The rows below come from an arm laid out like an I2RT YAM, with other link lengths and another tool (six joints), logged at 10 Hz.
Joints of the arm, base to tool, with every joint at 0 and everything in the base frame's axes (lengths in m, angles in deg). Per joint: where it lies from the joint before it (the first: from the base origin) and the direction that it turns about. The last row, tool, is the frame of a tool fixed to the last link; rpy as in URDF.
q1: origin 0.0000 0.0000 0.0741 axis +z
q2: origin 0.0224 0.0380 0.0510 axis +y
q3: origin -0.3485 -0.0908 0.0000 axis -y
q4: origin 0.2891 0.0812 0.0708 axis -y
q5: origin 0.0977 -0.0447 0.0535 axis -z
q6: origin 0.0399 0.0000 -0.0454 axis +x
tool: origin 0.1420 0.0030 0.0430 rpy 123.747 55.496 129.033
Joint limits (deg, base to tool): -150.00..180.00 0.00..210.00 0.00..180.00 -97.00..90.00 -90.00..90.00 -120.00..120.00
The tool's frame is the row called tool.
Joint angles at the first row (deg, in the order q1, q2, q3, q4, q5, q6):
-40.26 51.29 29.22 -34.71 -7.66 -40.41
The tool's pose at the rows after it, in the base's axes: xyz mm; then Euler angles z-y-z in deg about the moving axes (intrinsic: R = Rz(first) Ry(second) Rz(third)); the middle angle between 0 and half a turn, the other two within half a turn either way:
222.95 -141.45 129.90 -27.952 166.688 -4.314
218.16 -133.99 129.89 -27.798 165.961 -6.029
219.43 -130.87 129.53 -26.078 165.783 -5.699
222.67 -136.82 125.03 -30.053 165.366 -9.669
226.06 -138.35 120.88 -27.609 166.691 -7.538
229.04 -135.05 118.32 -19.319 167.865 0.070
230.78 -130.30 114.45 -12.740 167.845 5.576
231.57 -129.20 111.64 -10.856 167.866 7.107
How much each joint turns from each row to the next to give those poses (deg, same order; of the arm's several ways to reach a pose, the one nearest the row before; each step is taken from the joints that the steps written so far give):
-2.02 -3.83 -4.04 -0.01 -1.83 -3.71
-0.43 -2.25 -0.79 -1.01 -1.06 -2.03
0.00 0.09 -0.13 0.15 -0.88 -1.12
0.00 1.28 -0.83 2.70 0.78 -0.37
-0.01 2.42 0.49 0.48 -0.36 -0.22
0.00 1.82 0.60 -0.47 -1.47 -0.11
0.00 0.65 -0.56 0.60 -1.51 -0.52
0.00 0.46 -0.40 0.63 -0.42 -0.20

